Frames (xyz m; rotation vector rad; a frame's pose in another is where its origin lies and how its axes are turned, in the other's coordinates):
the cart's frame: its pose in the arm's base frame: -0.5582 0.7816 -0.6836 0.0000 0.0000 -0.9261
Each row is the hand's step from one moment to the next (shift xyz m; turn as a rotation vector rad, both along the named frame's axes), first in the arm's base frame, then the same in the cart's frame.
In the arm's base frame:
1: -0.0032 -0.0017 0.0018 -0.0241 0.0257 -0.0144
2: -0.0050 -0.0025 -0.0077 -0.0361 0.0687 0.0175
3: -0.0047 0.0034 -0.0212 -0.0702 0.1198 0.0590
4: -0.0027 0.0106 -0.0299 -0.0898 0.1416 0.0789
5: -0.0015 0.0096 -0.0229 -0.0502 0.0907 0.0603
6: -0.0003 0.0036 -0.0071 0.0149 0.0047 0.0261
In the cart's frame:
1: -0.0006 -0.0036 0.0018 -0.0350 -0.0038 -0.0144
2: -0.0010 -0.0055 -0.0077 -0.0766 0.0124 0.0175
3: -0.0055 -0.0017 -0.0212 -0.1379 0.0159 0.0590
4: -0.0101 0.0042 -0.0299 -0.1671 0.0133 0.0789
5: -0.0086 0.0046 -0.0229 -0.1027 0.0144 0.0603
6: -0.0031 0.0019 -0.0071 0.0052 0.0147 0.0261

